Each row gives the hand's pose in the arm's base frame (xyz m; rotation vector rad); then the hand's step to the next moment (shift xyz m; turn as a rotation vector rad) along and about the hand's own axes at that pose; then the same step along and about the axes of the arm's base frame.
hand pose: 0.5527 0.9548 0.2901 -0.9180 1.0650 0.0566
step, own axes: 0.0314 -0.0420 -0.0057 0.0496 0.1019 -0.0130
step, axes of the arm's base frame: 0.0312 -0.0425 0.0009 -0.0298 0.0382 -0.1033
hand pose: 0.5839 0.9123 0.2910 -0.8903 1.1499 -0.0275
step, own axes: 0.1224 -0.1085 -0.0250 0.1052 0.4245 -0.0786
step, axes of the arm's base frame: 0.0792 -0.1421 -0.0304 -0.1891 0.1901 -0.3544
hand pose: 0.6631 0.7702 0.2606 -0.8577 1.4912 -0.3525
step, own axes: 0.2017 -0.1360 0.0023 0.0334 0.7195 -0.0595
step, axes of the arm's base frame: 0.0620 -0.2293 -0.0525 -0.2647 0.4424 -0.5065
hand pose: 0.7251 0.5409 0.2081 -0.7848 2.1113 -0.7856
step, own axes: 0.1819 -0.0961 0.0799 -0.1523 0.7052 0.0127
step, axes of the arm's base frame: -0.0082 -0.2149 -0.0495 -0.1030 0.5487 -0.4571
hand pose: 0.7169 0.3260 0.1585 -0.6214 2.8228 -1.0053
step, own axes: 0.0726 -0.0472 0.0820 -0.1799 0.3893 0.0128
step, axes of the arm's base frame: -0.0329 -0.1105 -0.0305 0.0320 0.3379 -0.2624
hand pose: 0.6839 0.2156 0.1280 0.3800 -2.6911 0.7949
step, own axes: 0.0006 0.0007 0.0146 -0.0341 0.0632 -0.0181
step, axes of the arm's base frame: -0.0039 -0.0077 -0.0118 0.0140 0.0670 -0.0283
